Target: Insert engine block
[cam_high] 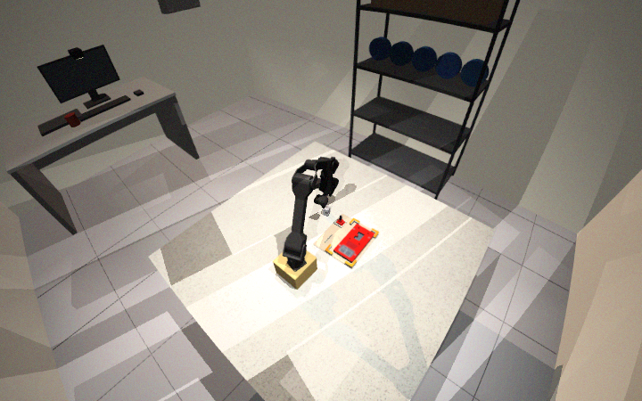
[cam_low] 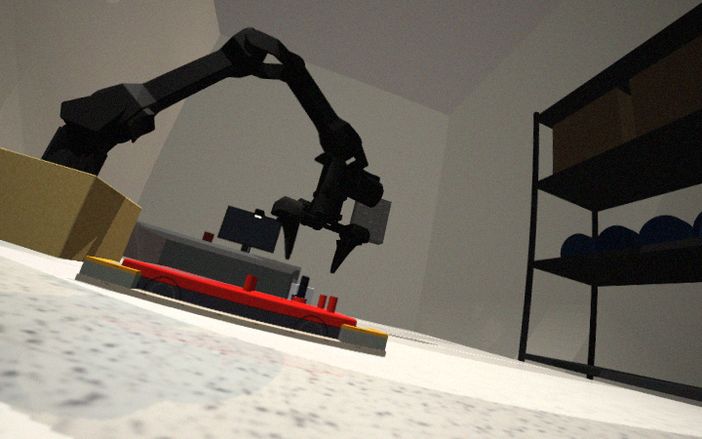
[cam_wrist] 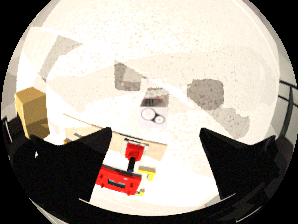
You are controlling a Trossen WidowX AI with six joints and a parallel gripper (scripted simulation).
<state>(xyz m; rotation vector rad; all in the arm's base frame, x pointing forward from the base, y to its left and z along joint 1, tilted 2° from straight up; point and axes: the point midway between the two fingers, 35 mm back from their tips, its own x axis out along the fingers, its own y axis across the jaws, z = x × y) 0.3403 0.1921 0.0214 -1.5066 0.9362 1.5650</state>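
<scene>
Right now my gripper tip is 10 mm past the engine block, 10 mm to the left of it and 60 mm above it.
</scene>
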